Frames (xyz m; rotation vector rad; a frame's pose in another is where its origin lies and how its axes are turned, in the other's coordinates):
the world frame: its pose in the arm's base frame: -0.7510 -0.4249 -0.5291 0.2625 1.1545 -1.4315
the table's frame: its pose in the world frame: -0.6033 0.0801 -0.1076 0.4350 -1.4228 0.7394
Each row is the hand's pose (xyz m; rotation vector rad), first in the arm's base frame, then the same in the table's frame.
Working: the arm's base frame: its pose in the table's frame: 0.4600 0.3904 -0.0417 0.0717 0.4129 0.8015

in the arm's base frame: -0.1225 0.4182 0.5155 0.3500 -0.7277 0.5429
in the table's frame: 0.2972 0.6427 0.5628 0.8047 -0.1788 1.1575
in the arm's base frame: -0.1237 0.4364 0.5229 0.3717 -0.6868 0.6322
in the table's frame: 0.2869 0.6552 0.5740 0.8332 -0.1381 1.2438
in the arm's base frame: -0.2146 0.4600 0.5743 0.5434 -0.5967 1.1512
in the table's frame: 0.2342 0.6118 0.6565 1.1066 -0.0387 1.7022
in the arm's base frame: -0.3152 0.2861 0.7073 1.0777 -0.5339 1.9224
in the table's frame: 0.3418 0.4313 0.7743 1.8735 0.0960 2.2368
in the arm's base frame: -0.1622 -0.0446 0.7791 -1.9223 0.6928 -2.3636
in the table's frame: 0.6903 0.3159 0.7177 -2.1202 -0.0292 -1.4675
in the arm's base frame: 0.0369 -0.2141 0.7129 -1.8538 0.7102 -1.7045
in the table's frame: 0.9040 0.3330 0.5541 -2.0622 0.1098 -0.7913
